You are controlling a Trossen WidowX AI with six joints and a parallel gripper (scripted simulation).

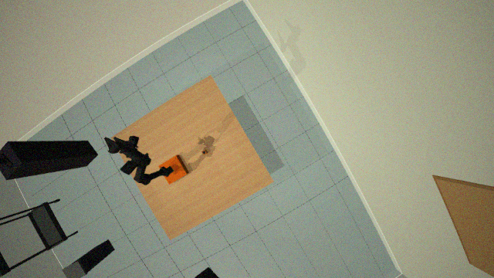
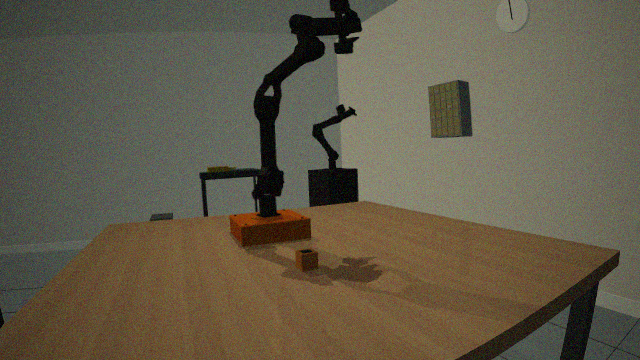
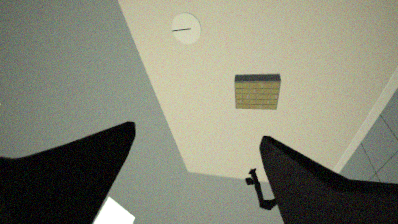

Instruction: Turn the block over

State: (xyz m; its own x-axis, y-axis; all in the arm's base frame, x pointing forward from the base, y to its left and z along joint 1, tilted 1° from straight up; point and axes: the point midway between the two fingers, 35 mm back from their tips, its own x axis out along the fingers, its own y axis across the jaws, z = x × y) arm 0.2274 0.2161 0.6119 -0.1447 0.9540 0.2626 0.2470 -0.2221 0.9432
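My gripper tip is now 660 mm above the block, 330 mm to the left of it and 160 mm short of it.
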